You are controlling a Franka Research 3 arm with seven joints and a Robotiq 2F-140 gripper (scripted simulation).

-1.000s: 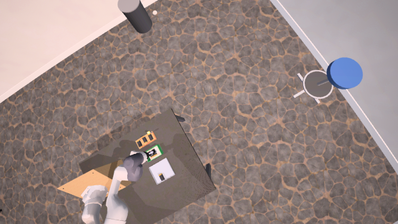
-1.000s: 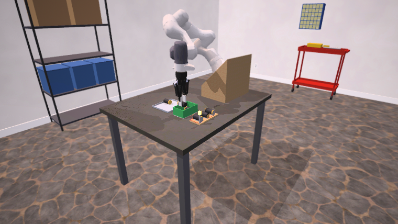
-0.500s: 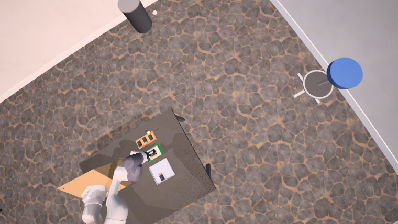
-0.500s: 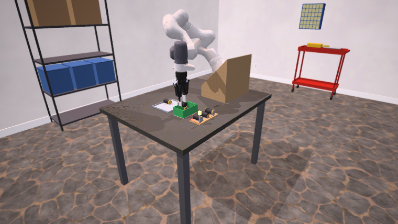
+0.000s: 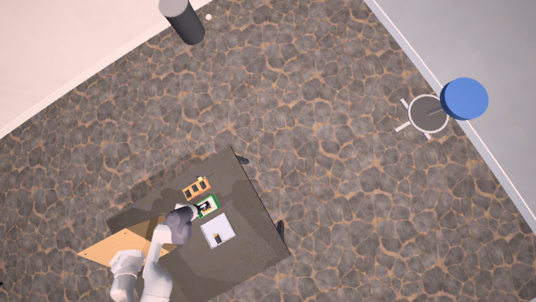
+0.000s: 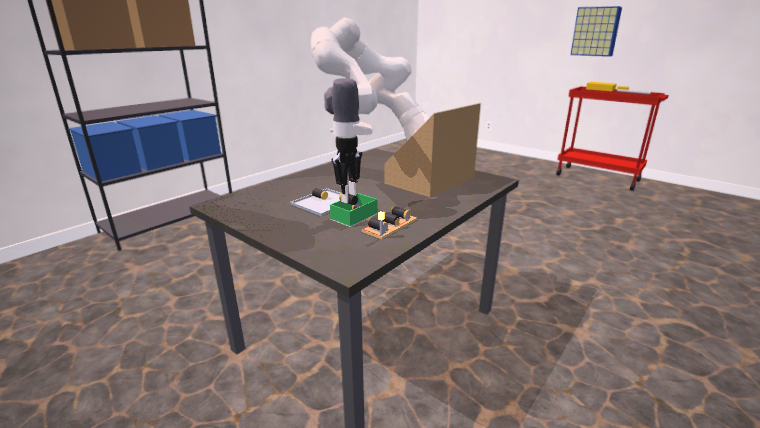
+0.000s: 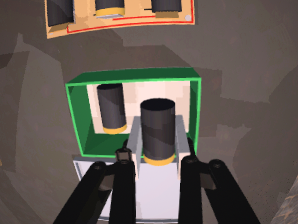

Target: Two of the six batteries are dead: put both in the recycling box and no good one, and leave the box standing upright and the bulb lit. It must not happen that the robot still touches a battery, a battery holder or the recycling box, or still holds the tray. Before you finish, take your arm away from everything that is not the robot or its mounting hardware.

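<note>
Now: the green recycling box 90 mm below my hand and 30 mm behind it. Round my hand: white tray (180 mm to the right, 100 mm below, 70 mm behind); bulb (180 mm to the left, 60 mm ahead, 30 mm below).
</note>
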